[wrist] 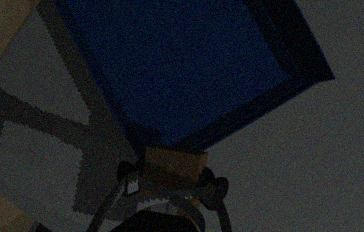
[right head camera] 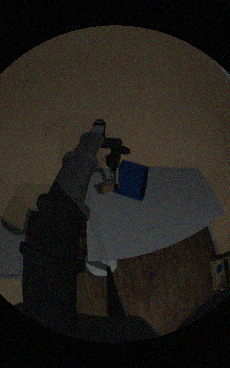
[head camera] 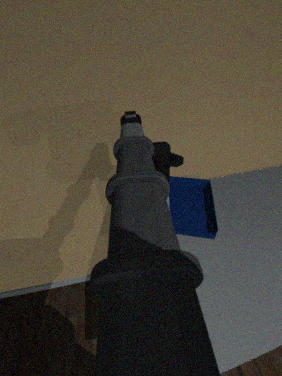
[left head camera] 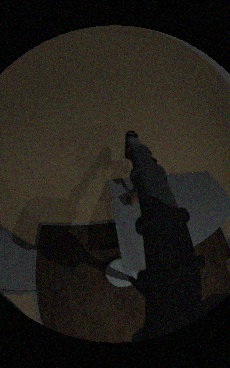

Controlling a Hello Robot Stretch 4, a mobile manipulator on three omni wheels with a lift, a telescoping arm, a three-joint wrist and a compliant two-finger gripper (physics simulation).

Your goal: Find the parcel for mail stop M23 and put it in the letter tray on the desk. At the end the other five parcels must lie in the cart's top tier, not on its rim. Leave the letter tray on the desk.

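Where they show: gripper, fingertip midpoint: (wrist: 173,175) (right head camera: 112,186); robot's base, origin of the base link: (left head camera: 121,271).
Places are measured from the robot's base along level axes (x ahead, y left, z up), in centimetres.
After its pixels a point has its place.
Note:
My gripper (right head camera: 109,184) {y -8.8, x 53.9, z 98.8 cm} (wrist: 173,175) {y -8.8, x 53.9, z 98.8 cm} is shut on a small brown parcel (right head camera: 105,187) {y -4.4, x 48.3, z 103.7 cm} (wrist: 175,162) {y -10.6, x 55.6, z 103.3 cm}, held between the two fingertips. The parcel's label cannot be read. The blue letter tray (head camera: 190,207) {y -26.4, x 66.5, z 92.6 cm} (right head camera: 132,180) {y -25.7, x 66.6, z 92.5 cm} (wrist: 190,70) {y -19.8, x 60.9, z 92.6 cm} is on the light grey desk (head camera: 250,225) {y -50.3, x 51.6, z 92.3 cm} (right head camera: 165,210) {y -49.3, x 38.6, z 92.3 cm} (wrist: 300,165) {y -21.3, x 39.1, z 92.3 cm}. In the wrist view the parcel is at the tray's near corner and overlaps its edge in the picture; its height above the desk is hard to tell. In the head view the arm hides the parcel and part of the tray. The other five parcels cannot be made out.
The telescoping arm (head camera: 142,210) {y -0.3, x 21.1, z 140.8 cm} (left head camera: 160,215) {y 1.8, x 15.0, z 141.9 cm} (right head camera: 67,185) {y -0.8, x 18.5, z 140.8 cm} reaches out over the desk's left part. A tan wall stands behind the desk. A white round object (left head camera: 120,272) {y 1.5, x -0.5, z 18.7 cm} (right head camera: 101,268) {y -1.9, x -9.6, z 18.7 cm} is low by the desk's near edge. A pale object with a blue mark (right head camera: 218,274) is at the far right.

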